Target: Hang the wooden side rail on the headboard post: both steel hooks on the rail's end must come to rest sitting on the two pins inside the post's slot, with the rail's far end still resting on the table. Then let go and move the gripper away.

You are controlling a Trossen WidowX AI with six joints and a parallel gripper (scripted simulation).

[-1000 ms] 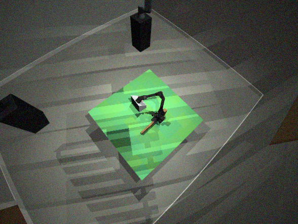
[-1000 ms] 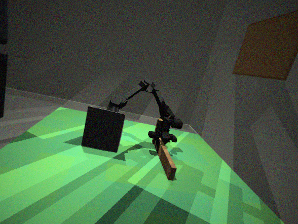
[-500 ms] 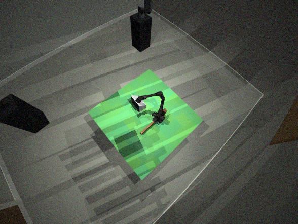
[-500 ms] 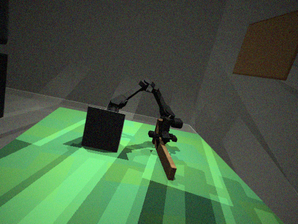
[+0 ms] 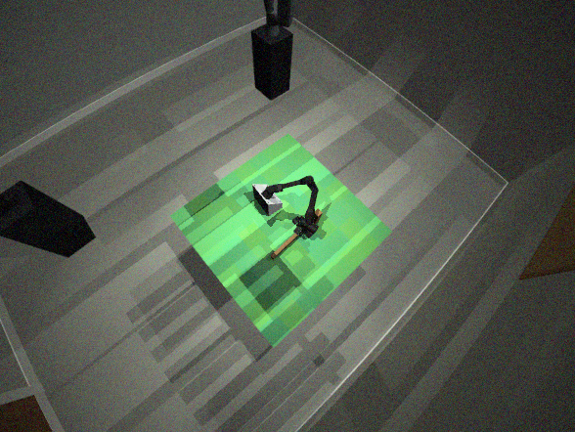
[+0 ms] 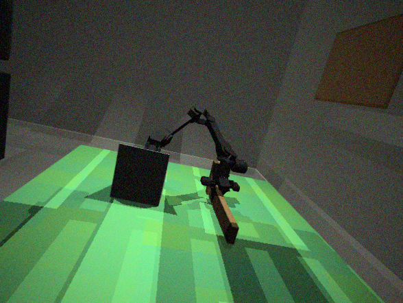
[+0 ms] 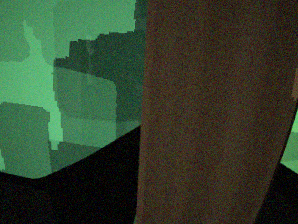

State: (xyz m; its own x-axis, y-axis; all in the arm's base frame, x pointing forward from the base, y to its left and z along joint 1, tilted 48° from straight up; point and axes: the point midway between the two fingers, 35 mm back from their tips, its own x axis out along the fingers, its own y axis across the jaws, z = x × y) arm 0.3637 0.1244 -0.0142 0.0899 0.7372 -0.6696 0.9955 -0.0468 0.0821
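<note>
My gripper tip is now 140 mm to the right of the headboard post and 60 mm below it.
</note>
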